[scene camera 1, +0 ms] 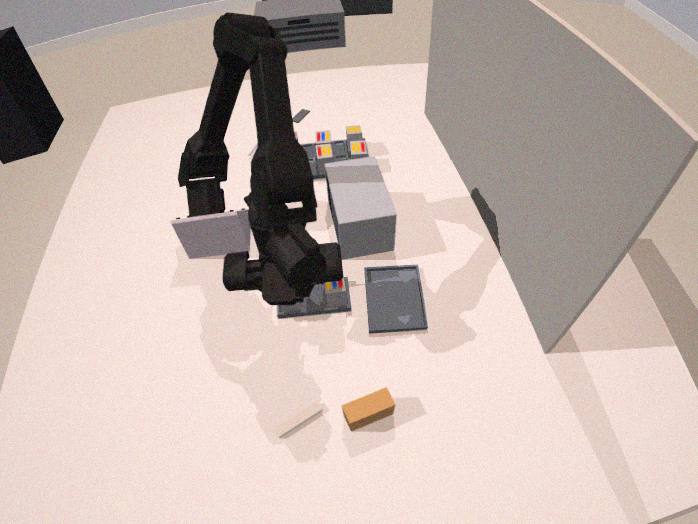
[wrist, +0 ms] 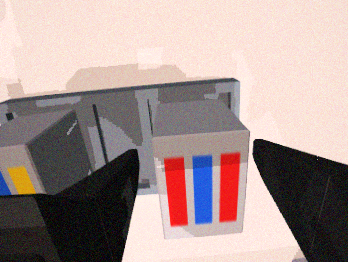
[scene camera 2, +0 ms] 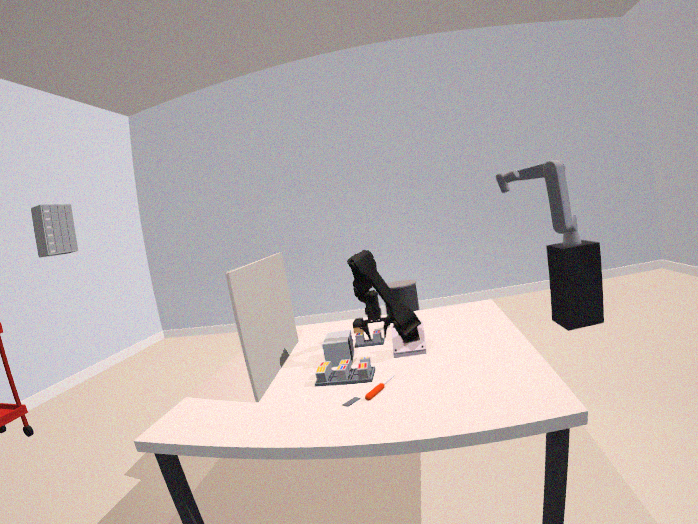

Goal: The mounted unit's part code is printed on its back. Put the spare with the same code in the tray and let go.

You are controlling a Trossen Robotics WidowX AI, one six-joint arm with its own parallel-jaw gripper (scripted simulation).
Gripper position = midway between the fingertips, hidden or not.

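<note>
Open and holding nothing, the gripper (scene camera 1: 289, 294) is visible from the wrist as well (wrist: 195, 152). The scene also has a brown block (scene camera 1: 361, 412), which is out of frame in the wrist view, and a grey rack (scene camera 1: 315, 304).
</note>
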